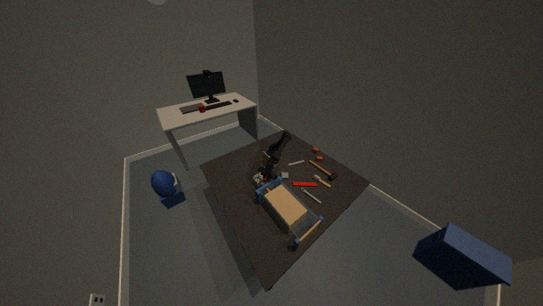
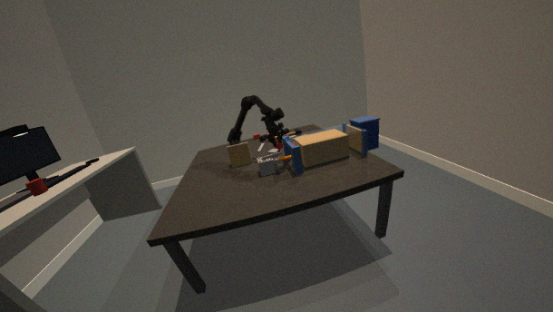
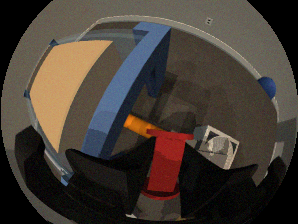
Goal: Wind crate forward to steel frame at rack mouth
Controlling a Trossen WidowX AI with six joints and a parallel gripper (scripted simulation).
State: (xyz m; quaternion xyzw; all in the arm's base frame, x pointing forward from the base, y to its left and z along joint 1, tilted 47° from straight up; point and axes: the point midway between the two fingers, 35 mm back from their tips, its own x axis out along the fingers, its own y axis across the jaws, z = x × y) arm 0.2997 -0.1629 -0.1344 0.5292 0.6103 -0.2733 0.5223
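Right now the winch handle is 40 mm behind my gripper tip, 10 mm to the left of it and 30 mm below it. Round my gripper tip: red knob 10 mm behind, 20 mm to the left; grey hand winch 120 mm behind, 20 mm to the right, 100 mm below; blue frame 60 mm ahead, 30 mm below.
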